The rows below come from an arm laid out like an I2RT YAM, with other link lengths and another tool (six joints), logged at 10 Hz.
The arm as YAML. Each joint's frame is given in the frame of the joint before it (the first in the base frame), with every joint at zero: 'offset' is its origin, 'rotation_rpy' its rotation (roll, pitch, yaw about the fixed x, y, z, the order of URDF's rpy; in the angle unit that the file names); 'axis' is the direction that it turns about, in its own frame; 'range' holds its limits. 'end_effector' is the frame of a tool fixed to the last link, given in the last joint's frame.
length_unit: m
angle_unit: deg
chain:
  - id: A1
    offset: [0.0, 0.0, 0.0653]
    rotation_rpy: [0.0, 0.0, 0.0]
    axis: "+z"
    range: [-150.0, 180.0]
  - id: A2
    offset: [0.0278, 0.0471, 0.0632]
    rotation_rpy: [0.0, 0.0, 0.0]
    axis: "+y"
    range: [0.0, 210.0]
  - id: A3
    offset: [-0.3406, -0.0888, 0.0]
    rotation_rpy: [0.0, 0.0, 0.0]
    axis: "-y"
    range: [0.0, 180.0]
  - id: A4
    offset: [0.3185, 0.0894, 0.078]
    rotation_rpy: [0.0, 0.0, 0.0]
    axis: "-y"
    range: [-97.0, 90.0]
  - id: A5
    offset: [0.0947, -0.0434, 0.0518]
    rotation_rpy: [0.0, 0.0, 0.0]
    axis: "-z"
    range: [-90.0, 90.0]
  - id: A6
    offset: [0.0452, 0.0, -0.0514]
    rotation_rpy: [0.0, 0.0, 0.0]
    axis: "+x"
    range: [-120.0, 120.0]
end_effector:
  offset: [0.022, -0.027, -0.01]
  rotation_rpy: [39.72, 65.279, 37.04]
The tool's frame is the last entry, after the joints.
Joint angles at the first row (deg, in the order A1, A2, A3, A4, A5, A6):
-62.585, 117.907, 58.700, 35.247, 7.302, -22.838
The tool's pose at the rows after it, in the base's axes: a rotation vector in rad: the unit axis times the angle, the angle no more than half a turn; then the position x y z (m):
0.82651, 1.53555, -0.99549, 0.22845, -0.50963, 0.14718
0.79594, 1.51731, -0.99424, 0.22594, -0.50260, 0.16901
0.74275, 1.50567, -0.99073, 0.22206, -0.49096, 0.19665
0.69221, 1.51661, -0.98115, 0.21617, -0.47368, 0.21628
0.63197, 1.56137, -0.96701, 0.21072, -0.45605, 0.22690
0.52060, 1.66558, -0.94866, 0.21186, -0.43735, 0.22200
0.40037, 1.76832, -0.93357, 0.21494, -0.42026, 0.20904
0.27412, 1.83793, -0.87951, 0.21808, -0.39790, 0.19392
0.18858, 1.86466, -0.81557, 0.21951, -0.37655, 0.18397
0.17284, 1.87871, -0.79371, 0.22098, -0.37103, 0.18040
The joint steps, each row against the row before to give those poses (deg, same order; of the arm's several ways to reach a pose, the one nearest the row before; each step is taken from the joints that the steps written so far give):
0.005, -2.292, -0.607, -1.313, -0.776, -0.291
-0.005, -3.393, -1.148, -0.630, -0.936, -0.629
0.007, -4.651, -1.684, -1.110, -1.590, -1.551
0.088, -4.785, -2.598, -1.554, -1.606, -1.880
0.120, -4.114, -2.561, -2.402, -1.756, -3.052
0.814, -2.436, -2.805, -2.469, -1.763, -6.266
1.033, -1.082, -2.877, -1.205, -1.044, -6.595
1.167, -1.482, -3.892, -0.125, -2.786, -5.391
1.017, -1.912, -3.486, -0.049, -3.037, -2.792
0.450, -0.321, -0.615, -0.659, -0.511, -0.507

